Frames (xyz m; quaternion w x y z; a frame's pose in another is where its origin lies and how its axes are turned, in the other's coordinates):
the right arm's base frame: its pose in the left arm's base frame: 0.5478 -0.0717 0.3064 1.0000 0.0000 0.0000 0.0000
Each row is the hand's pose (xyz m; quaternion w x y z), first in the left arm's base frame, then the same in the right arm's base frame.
Working: the left arm's base frame: its pose in the right arm's base frame: -0.5478 0.0717 -0.3064 1.0000 0.0000 0.0000 0.0000

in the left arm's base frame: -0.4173 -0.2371 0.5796 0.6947 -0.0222 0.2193 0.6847
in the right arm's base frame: -0.9651 -0.1654 0.2732 0.6947 -0.0222 0.2193 0.6847
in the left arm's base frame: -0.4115 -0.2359 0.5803 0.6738 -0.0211 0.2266 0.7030
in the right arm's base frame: -0.9593 -0.1642 0.2739 0.6738 -0.0211 0.2266 0.7030
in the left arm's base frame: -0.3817 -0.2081 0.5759 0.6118 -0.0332 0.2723 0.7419
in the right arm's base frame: -0.9295 -0.1364 0.2695 0.6118 -0.0332 0.2723 0.7419
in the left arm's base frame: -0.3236 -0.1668 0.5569 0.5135 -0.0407 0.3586 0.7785
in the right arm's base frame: -0.8714 -0.0951 0.2505 0.5135 -0.0407 0.3586 0.7785
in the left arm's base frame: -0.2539 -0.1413 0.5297 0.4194 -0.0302 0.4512 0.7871
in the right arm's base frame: -0.8017 -0.0696 0.2233 0.4194 -0.0302 0.4512 0.7871
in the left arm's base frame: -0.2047 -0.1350 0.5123 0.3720 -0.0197 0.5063 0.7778
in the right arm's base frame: -0.7525 -0.0633 0.2059 0.3720 -0.0197 0.5063 0.7778
